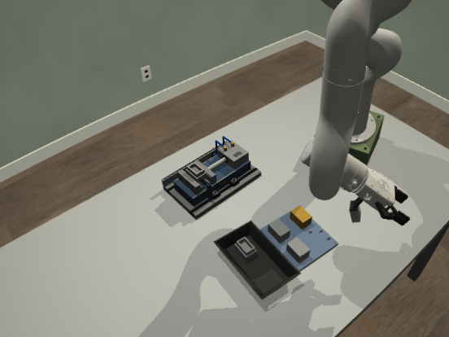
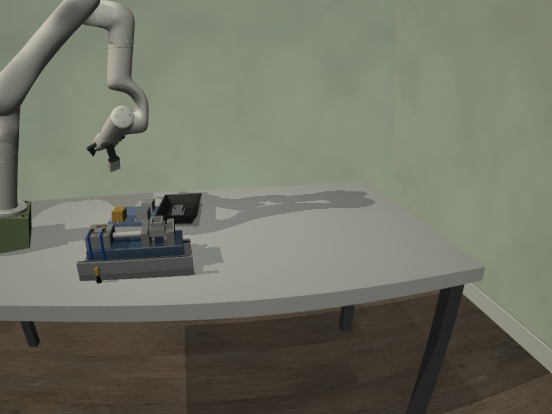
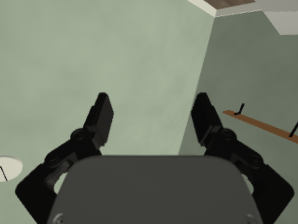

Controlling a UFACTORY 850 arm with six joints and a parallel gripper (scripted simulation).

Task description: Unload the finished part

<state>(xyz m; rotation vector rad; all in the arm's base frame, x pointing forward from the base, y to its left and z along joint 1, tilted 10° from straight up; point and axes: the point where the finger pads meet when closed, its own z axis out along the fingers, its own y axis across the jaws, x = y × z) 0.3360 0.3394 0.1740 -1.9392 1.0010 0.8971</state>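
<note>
The vise lies 62 cm to the right of my hand, 18 cm below it and 11 cm ahead of it. Also, from my hand: brass block 28 cm to the right, 19 cm below, 6 cm ahead; blue plate 25 cm to the right, 21 cm below, 12 cm ahead.
</note>
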